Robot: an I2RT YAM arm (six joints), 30 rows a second.
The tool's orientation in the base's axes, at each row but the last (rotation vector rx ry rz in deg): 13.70 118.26 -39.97; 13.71 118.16 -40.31; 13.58 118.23 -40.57; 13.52 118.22 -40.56; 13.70 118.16 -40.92; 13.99 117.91 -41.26; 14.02 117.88 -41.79
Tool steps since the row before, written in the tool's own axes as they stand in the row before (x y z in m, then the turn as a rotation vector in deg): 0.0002 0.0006 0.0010 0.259 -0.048 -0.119; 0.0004 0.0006 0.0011 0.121 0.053 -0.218; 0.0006 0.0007 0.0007 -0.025 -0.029 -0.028; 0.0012 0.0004 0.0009 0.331 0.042 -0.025; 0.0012 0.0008 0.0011 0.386 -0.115 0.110; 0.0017 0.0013 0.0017 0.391 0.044 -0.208; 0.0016 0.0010 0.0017 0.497 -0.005 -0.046
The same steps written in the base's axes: 0.0009 -0.0001 -0.0008 -0.251 0.003 -0.144; 0.0008 -0.0002 -0.0010 -0.200 0.155 -0.029; 0.0005 0.0001 -0.0011 -0.018 -0.005 0.044; 0.0001 -0.0003 -0.0015 -0.187 0.015 -0.277; 0.0004 -0.0001 -0.0018 -0.190 -0.196 -0.316; 0.0008 -0.0001 -0.0026 -0.348 0.116 -0.252; 0.0007 -0.0004 -0.0024 -0.316 -0.029 -0.386
